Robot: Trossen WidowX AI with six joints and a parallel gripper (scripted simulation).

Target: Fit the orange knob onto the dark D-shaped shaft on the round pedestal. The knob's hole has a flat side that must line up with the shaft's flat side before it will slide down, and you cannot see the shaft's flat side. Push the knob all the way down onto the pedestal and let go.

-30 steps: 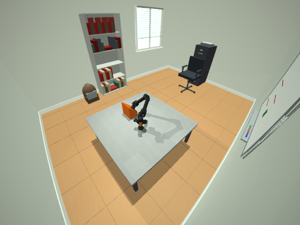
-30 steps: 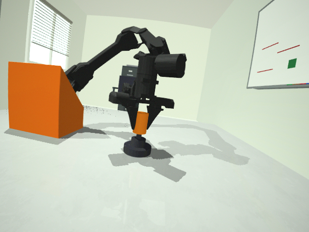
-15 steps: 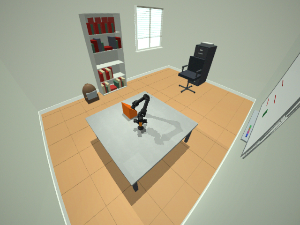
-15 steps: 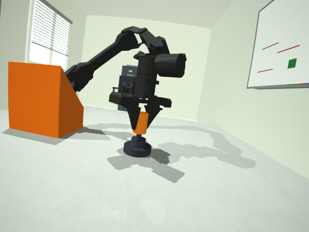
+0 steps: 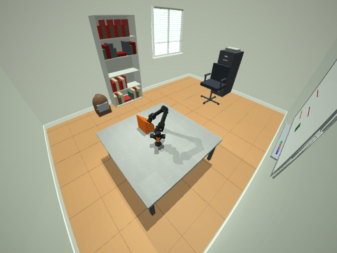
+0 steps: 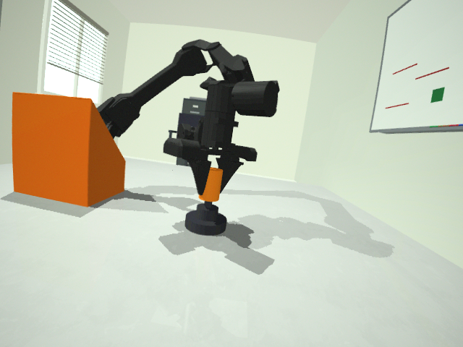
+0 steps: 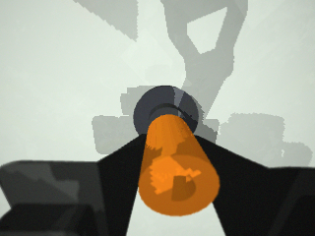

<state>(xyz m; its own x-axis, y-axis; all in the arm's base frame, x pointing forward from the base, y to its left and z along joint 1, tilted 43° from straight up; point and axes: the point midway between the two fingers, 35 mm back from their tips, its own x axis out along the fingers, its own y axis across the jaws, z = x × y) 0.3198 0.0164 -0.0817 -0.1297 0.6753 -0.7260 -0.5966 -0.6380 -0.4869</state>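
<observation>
Now: the knob 20 mm above my gripper tip. The rest, counted from my gripper tip: dark pedestal 40 mm below.
</observation>
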